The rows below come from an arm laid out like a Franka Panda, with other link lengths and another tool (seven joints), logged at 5 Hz.
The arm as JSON. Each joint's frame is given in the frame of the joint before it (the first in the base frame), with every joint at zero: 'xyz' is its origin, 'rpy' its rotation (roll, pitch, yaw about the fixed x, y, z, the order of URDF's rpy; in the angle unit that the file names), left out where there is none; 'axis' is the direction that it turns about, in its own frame. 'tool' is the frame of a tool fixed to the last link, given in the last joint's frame.
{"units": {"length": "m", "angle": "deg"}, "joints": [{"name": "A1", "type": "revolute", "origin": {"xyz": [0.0, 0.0, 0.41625]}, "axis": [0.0, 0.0, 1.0]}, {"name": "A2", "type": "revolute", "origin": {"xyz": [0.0, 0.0, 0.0]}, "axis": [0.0, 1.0, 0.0]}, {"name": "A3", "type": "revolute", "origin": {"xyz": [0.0, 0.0, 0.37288]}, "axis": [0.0, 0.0, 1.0]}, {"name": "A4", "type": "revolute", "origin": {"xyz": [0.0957, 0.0, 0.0]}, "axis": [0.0, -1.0, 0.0]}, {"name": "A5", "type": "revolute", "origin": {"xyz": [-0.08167, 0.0, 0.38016]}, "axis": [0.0, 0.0, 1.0]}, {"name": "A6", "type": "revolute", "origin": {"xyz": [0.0, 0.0, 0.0]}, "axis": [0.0, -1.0, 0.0]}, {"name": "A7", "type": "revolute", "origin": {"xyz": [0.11, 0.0, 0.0]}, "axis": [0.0, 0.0, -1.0]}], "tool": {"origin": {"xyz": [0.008, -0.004, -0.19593], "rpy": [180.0, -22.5, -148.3]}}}
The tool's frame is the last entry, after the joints.
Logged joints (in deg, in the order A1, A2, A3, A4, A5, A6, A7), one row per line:
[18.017, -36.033, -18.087, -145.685, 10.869, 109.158, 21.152]
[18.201, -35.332, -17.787, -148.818, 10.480, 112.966, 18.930]
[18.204, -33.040, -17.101, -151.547, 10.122, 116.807, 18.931]
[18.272, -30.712, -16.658, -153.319, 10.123, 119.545, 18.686]
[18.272, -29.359, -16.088, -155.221, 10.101, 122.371, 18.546]
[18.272, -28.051, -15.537, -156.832, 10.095, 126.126, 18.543]
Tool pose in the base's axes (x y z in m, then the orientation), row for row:
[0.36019, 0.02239, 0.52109, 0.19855, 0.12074, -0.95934, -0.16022]
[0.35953, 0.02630, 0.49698, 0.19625, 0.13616, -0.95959, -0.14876]
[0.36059, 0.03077, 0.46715, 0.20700, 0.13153, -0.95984, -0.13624]
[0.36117, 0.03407, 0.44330, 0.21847, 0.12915, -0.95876, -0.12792]
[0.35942, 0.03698, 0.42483, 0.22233, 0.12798, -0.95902, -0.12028]
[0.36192, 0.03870, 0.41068, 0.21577, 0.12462, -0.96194, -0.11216]
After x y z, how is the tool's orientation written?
As a quaternion, w x y z.
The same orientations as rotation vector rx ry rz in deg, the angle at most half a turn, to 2 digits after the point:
[19.35, -153.77, -25.68]
[21.85, -154.00, -23.87]
[20.99, -153.15, -21.74]
[20.48, -152.05, -20.29]
[20.26, -151.78, -19.04]
[19.79, -152.78, -17.81]

